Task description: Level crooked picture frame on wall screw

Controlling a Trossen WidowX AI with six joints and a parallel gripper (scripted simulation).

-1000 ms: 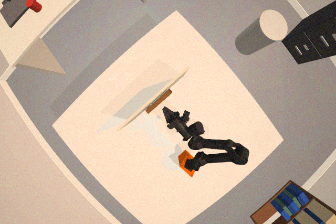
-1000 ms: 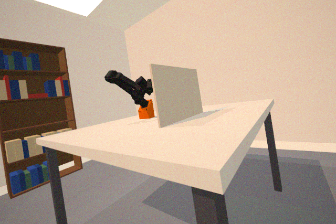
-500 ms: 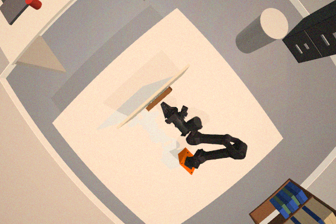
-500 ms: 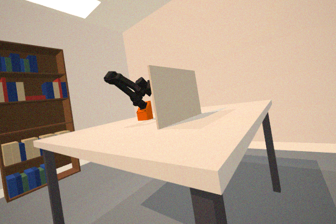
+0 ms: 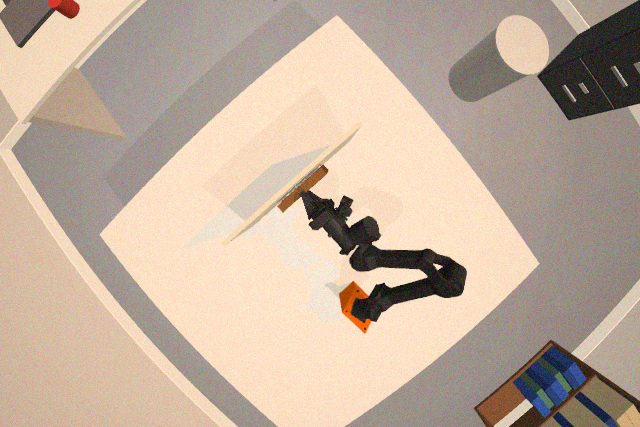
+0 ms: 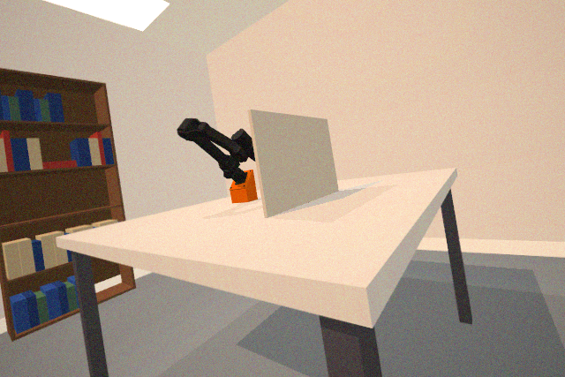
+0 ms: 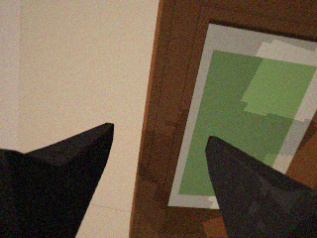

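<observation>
The picture frame lies 1 cm ahead of my gripper tip, 1 cm to the right of it and 5 cm below it. The rest, counted from my gripper tip: upright wall panel 2 cm ahead, 1 cm to the left, 6 cm below.
</observation>
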